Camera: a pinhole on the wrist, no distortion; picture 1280 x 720 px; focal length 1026.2 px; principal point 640.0 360.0 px. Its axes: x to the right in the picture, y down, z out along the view. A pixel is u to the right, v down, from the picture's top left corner.
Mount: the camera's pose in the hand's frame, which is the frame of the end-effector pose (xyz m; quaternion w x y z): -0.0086 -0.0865 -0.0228 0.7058 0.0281 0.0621 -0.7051
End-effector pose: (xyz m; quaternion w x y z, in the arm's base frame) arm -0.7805 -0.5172 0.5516 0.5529 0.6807 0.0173 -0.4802
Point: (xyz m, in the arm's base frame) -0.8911 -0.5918 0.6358
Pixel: outside the picture
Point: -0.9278 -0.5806 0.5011
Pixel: 558 282
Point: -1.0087 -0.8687 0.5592
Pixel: 260 453
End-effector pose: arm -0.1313 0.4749 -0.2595 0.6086 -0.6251 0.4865 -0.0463
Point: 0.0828 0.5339 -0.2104
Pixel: 812 593
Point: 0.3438 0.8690 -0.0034
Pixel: 1043 58
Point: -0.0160 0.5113 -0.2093
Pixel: 599 474
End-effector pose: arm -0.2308 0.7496 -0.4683 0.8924 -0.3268 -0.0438 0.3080
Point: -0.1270 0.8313 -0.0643
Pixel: 963 556
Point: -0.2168 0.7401 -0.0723
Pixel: 1019 208
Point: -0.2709 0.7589 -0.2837
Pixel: 506 76
